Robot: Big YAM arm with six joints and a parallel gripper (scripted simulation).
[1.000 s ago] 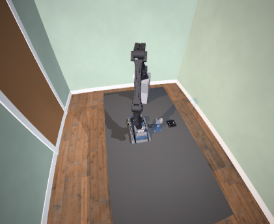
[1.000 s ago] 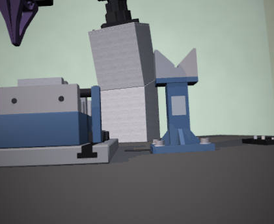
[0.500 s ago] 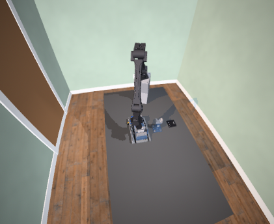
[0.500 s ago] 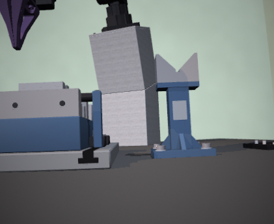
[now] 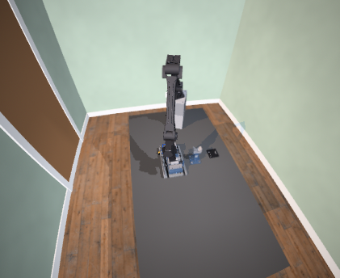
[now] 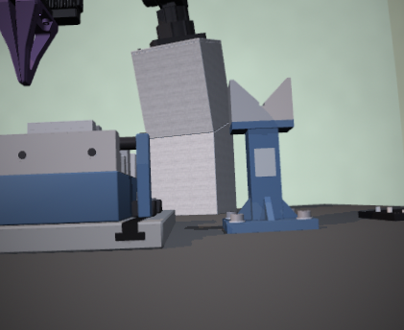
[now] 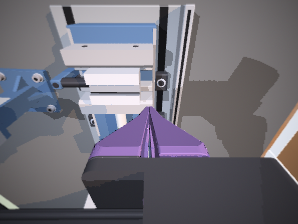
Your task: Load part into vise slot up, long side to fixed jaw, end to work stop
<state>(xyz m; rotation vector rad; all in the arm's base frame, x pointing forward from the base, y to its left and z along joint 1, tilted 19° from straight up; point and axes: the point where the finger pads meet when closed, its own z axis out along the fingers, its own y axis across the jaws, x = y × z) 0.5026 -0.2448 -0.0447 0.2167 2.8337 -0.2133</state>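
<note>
Right now the part is 1 cm ahead of my hand, 4 cm to the left of it and 6 cm below it. From my hand the other things lie so: dark work stop rod 2 cm ahead, 9 cm to the left, 7 cm below; moving jaw 2 cm behind, 5 cm to the left, 8 cm below; fixed jaw 4 cm ahead, 4 cm to the left, 8 cm below.
</note>
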